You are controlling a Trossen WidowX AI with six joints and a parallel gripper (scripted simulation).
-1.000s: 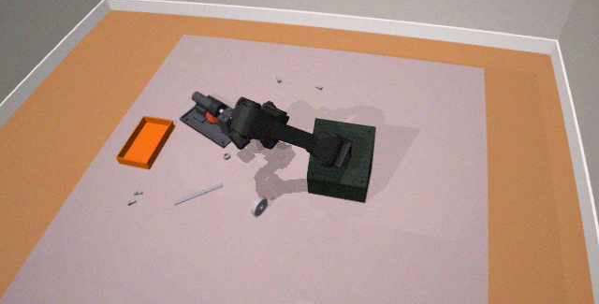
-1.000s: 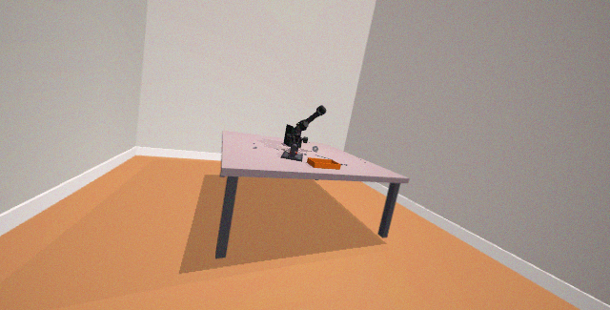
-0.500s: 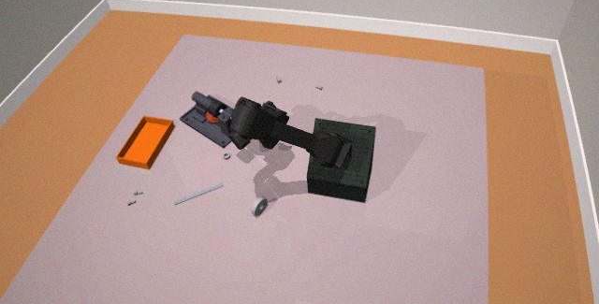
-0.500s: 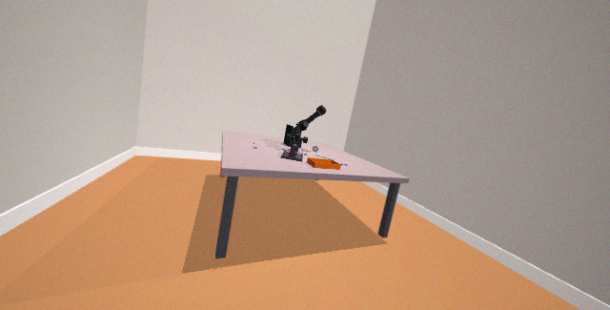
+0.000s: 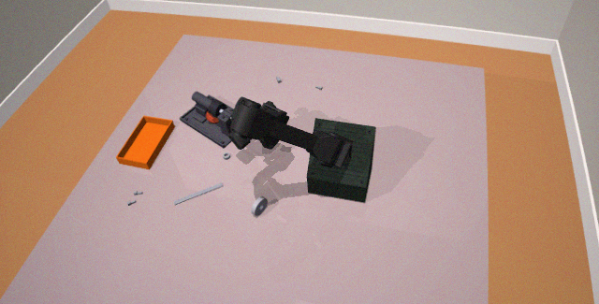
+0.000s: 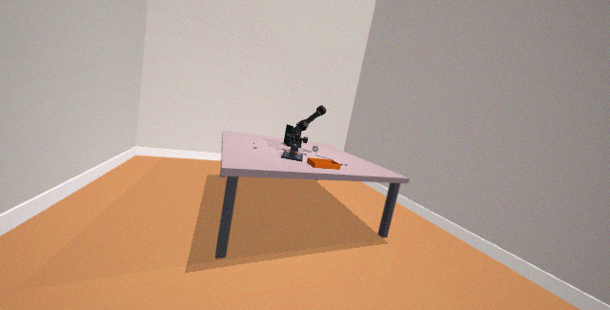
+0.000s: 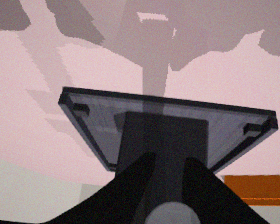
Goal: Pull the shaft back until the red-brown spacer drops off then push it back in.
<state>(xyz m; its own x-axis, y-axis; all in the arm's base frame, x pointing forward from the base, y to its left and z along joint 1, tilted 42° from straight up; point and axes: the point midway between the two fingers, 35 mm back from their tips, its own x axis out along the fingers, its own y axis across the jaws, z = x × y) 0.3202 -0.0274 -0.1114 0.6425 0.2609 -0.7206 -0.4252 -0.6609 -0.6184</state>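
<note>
The grey shaft is 50 mm ahead of my gripper tip, 30 mm above it and 20 mm to the right of it. The rest, counted from my gripper tip: orange tray (340 mm ahead, 90 mm to the left, 40 mm below); red-brown spacer (140 mm ahead, 70 mm to the right, 30 mm below); small pin (130 mm to the right, 70 mm behind, 50 mm below).
</note>
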